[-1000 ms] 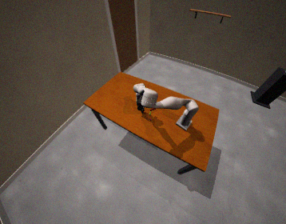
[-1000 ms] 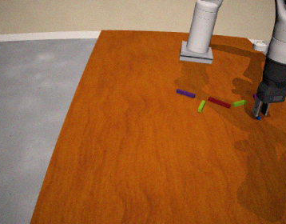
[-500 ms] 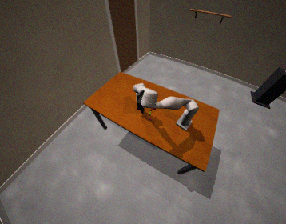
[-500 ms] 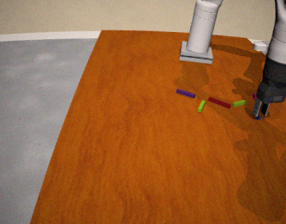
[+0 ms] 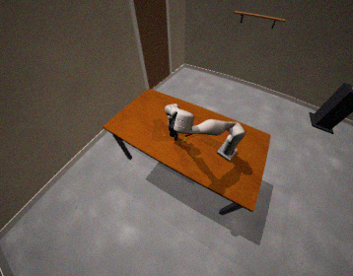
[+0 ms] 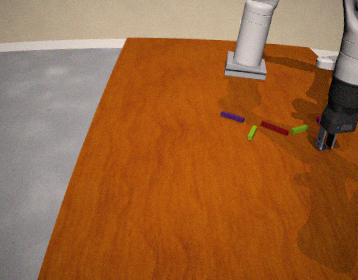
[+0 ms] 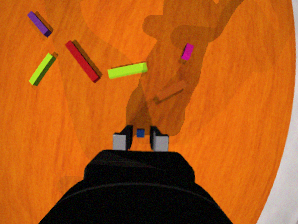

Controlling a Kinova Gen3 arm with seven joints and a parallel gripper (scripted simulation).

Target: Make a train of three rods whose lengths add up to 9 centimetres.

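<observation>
The blue rod is 20 mm below my hand. The rest, counted from my hand: orange rod: 60 mm behind, 30 mm to the left, 20 mm below; red rod: 100 mm to the right, 80 mm behind, 20 mm below; magenta rod: 120 mm behind, 50 mm to the left, 20 mm below.
</observation>
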